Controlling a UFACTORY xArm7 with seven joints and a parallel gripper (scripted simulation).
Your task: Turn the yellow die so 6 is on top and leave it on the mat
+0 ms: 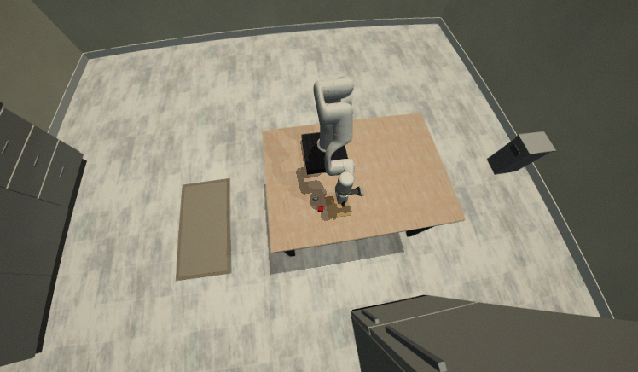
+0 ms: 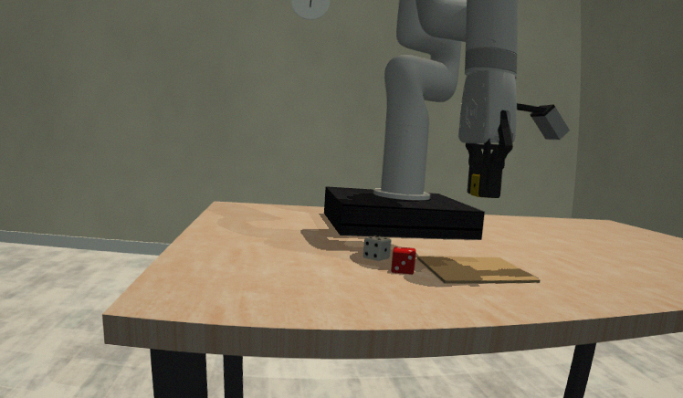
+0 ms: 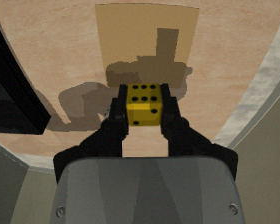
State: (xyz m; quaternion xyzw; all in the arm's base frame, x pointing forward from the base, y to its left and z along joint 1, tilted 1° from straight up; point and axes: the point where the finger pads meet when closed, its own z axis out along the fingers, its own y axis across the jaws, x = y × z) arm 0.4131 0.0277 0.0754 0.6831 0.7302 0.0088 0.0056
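Now: the tan mat 12 cm below my hand. Also, from my hand: white die (14 cm to the right, 11 cm below, 6 cm behind); then yellow die (1 cm below); then red die (11 cm to the right, 11 cm below, 2 cm ahead).
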